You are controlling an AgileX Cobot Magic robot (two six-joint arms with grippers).
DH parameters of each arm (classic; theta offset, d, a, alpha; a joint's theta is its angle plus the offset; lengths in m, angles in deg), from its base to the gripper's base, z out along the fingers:
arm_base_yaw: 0 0.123 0 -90
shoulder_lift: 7.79 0 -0.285 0
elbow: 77.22 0 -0.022 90
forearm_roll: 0 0.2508 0 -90
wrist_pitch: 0 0 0.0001 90
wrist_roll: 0 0.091 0 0
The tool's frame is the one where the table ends.
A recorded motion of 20 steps. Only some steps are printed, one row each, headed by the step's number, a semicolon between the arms.
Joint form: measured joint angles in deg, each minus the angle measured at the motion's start. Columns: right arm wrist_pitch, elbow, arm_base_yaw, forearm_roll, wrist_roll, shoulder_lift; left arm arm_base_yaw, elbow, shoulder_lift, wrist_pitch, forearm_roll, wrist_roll.
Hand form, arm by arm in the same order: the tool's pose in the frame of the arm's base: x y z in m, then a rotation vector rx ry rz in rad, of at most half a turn. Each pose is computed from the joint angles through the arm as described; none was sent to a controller.
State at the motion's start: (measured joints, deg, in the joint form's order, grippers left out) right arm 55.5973 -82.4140 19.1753 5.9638 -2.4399 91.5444; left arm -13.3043 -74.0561 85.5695 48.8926 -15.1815 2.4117
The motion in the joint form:
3: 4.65 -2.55 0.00 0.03 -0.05 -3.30; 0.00 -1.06 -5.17 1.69 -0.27 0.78
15: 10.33 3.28 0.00 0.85 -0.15 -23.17; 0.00 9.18 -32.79 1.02 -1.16 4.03
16: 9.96 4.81 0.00 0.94 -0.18 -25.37; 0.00 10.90 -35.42 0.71 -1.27 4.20
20: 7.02 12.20 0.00 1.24 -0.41 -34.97; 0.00 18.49 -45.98 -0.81 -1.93 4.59
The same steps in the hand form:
3: 0.3065 0.1153 0.3587 -0.4555 2.5630 0.2423; 0.2869 -0.0871 0.3605 0.2334 2.4468 -0.4080
15: 0.2096 0.0833 0.4196 -0.4529 2.4153 0.2819; 0.1598 -0.0579 0.4192 0.2975 2.1155 -0.4112
16: 0.1997 0.0800 0.4206 -0.4504 2.3973 0.2858; 0.1483 -0.0553 0.4179 0.2985 2.0936 -0.4117
20: 0.1596 0.0662 0.4182 -0.4367 2.3080 0.3002; 0.1056 -0.0455 0.4042 0.2944 2.0138 -0.4206

